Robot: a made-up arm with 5 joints.
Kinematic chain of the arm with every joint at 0, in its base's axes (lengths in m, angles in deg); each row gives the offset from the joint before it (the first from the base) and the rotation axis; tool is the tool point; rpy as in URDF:
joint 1: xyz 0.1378 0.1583 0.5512 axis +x
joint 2: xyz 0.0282 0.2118 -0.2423 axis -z
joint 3: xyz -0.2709 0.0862 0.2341 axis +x
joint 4: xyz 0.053 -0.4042 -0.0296 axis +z
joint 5: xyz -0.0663 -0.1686 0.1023 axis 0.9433 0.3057 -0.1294
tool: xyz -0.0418 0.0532 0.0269 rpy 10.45 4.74 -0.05
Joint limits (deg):
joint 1: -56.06..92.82
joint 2: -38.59..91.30
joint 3: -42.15..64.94
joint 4: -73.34..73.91
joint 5: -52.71..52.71
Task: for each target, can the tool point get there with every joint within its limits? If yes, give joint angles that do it. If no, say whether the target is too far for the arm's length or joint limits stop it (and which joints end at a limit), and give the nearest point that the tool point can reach.
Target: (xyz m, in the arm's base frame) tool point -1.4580 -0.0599 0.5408
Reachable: no: too far | nearest point -0.4030 0.0716 0.6848 | short by 1.073 m
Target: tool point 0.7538 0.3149 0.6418
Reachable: no: joint limits stop it (at a limit: joint 1, joint 2, joint 4, joint 5) | nearest point 0.3678 0.1804 0.7960 | short by 0.437 m
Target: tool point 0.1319 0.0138 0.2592
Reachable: yes | joints 56.83 -22.64 12.11 37.19 -9.34
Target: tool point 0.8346 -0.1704 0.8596
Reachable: no: joint limits stop it (at a limit: joint 1, joint 2, joint 5) | nearest point 0.3703 -0.0317 0.7249 | short by 0.503 m
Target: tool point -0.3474 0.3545 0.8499
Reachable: yes | joints 19.94 62.66 -11.36 8.12 17.73
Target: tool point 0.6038 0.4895 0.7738
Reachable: no: joint limits stop it (at a limit: joint 1, joint 2, joint 4, joint 5) | nearest point 0.3110 0.3653 0.8346 | short by 0.324 m
